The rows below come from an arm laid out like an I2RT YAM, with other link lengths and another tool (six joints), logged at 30 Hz.
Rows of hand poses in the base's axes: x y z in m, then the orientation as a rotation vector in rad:
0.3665 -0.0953 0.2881 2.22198 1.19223 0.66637
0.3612 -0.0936 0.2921 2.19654 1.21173 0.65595
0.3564 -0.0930 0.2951 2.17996 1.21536 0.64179
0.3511 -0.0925 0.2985 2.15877 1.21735 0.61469
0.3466 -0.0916 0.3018 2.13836 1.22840 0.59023
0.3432 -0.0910 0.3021 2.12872 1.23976 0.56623
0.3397 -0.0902 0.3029 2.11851 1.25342 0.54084
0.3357 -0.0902 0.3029 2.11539 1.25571 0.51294
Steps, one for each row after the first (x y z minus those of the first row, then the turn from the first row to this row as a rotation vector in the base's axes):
-0.0053 0.0017 0.0040 -0.02241 -0.00009 0.01506
-0.0101 0.0023 0.0070 -0.04190 0.00045 0.01676
-0.0154 0.0028 0.0104 -0.07165 0.00505 0.01494
-0.0199 0.0037 0.0137 -0.09809 0.01223 0.02020
-0.0233 0.0043 0.0140 -0.11570 0.02472 0.02411
-0.0268 0.0051 0.0148 -0.13391 0.03872 0.02951
-0.0308 0.0051 0.0148 -0.14941 0.05343 0.02501

